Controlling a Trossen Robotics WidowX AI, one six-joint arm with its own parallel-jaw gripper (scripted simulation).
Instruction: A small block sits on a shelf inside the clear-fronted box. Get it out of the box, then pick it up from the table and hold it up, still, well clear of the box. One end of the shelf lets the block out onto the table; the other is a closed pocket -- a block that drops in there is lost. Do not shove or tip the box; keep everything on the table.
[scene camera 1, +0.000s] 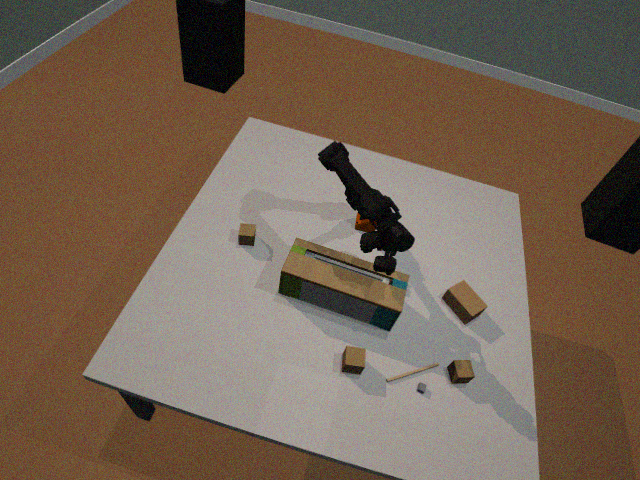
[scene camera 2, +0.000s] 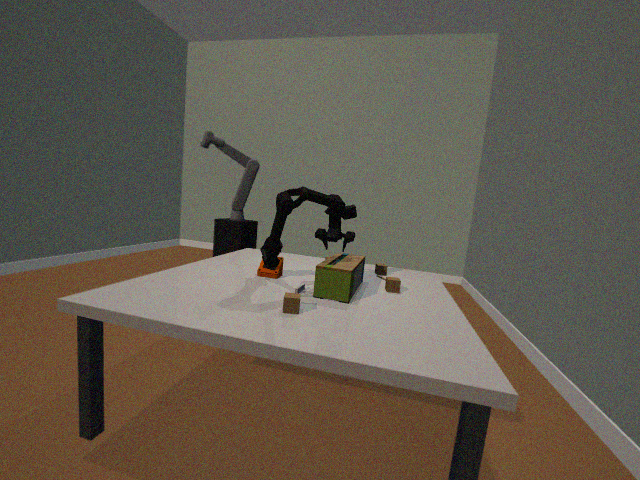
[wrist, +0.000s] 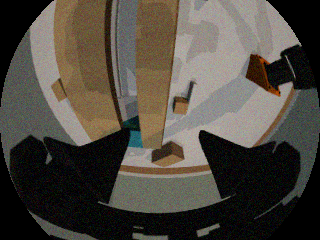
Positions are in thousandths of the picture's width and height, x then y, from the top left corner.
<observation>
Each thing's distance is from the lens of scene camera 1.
gripper (scene camera 1: 612, 553): 1.33 m
box (scene camera 1: 538, 593): 1.27 m
</observation>
